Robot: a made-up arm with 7 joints. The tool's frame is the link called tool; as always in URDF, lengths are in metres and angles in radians. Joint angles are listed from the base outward. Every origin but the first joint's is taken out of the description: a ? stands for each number. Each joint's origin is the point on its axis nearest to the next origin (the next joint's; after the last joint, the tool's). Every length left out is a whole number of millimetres.
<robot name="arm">
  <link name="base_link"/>
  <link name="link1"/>
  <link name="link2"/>
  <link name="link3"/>
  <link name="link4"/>
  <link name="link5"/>
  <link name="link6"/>
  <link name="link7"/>
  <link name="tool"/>
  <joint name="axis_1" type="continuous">
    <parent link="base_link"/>
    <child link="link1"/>
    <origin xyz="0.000 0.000 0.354" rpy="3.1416 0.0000 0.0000"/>
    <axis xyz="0 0 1"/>
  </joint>
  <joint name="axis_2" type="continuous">
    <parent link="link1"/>
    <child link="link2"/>
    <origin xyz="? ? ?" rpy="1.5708 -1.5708 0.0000"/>
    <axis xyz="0 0 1"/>
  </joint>
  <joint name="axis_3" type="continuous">
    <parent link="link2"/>
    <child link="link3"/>
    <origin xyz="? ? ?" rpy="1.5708 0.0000 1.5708"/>
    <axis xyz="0 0 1"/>
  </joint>
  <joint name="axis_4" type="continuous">
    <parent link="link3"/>
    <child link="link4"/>
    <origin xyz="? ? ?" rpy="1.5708 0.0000 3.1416"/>
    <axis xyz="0 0 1"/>
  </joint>
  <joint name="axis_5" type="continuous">
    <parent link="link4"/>
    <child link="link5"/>
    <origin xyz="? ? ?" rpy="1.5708 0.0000 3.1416"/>
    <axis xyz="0 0 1"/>
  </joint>
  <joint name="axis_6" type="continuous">
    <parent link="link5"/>
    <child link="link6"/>
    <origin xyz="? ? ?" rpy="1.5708 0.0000 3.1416"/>
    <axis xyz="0 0 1"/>
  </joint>
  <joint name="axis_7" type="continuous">
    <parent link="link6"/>
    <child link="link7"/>
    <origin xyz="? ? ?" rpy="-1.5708 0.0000 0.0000"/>
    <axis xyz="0 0 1"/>
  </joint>
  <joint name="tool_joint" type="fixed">
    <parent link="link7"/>
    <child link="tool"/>
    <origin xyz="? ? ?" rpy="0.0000 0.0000 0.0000"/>
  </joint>
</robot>
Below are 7 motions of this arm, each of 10 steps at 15 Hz.
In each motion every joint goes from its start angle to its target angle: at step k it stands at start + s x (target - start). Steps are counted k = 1, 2, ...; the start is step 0. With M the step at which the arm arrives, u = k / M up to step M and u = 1 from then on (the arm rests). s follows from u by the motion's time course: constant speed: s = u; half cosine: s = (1 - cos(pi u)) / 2; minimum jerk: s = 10 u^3 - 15 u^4 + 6 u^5.
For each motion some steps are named. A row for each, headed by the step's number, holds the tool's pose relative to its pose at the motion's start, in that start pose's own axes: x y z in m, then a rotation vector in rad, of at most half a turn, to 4 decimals.
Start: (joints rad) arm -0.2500 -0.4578 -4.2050 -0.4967 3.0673 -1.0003 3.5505
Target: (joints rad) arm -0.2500 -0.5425 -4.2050 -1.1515 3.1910 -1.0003 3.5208
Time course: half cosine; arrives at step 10
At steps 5, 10:
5: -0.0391 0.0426 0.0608 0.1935 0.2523 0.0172
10: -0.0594 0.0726 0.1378 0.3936 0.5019 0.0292

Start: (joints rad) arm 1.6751 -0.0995 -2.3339 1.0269 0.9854 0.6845 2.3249
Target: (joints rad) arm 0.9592 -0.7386 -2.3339 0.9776 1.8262 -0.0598 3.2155
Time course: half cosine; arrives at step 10
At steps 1, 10:
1: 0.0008 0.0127 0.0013 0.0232 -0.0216 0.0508
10: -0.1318 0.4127 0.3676 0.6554 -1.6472 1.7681

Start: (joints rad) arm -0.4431 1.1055 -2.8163 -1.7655 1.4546 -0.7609 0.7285
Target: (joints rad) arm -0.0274 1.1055 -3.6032 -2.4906 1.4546 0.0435 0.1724
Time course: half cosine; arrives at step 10
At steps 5, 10:
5: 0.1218 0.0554 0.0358 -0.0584 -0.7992 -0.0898
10: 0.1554 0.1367 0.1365 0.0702 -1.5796 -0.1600

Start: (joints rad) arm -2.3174 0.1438 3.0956 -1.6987 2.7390 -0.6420 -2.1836
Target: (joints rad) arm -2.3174 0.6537 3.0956 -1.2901 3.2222 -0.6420 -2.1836
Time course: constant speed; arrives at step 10
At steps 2, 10:
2: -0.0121 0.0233 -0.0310 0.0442 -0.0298 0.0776
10: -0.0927 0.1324 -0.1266 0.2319 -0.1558 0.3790

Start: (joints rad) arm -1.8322 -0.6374 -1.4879 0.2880 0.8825 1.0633 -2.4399
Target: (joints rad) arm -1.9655 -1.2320 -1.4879 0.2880 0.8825 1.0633 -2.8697
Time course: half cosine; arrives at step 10
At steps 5, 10:
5: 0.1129 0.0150 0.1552 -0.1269 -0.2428 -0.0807
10: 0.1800 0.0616 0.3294 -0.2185 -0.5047 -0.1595

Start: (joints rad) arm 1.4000 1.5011 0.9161 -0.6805 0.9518 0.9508 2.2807
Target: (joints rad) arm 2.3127 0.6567 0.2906 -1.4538 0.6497 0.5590 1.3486
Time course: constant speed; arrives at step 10
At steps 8, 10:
8: 0.2272 -0.5332 0.0510 -0.1090 -1.0548 -1.0015
10: 0.2979 -0.5785 0.1640 0.1536 -1.3918 -1.0115

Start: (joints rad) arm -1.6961 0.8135 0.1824 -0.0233 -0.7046 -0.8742 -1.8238
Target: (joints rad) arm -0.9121 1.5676 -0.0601 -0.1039 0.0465 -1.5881 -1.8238
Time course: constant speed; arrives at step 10
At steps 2, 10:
2: -0.0933 -0.0218 0.0339 -0.0558 -0.0842 0.2539
10: -0.3712 -0.3041 0.2142 -0.0715 -0.4962 1.1068

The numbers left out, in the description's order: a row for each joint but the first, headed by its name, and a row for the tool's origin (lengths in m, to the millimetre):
axis_2: 0.000 0.012 0.000
axis_3: -0.386 0.000 0.000
axis_4: 0.000 -0.008 0.000
axis_5: 0.000 -0.205 0.000
axis_6: 0.000 0.000 0.000
axis_7: 0.000 -0.112 0.000
tool: 0.000 0.000 0.000

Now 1 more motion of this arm.
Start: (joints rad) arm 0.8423 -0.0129 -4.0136 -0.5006 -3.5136 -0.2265 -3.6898
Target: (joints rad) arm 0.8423 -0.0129 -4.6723 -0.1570 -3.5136 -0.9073 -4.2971
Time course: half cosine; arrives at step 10
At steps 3, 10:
3: 0.0166 0.0335 0.0009 0.1413 -0.1259 -0.2651
10: 0.1205 0.0822 0.0413 0.6518 -0.6673 -1.2871

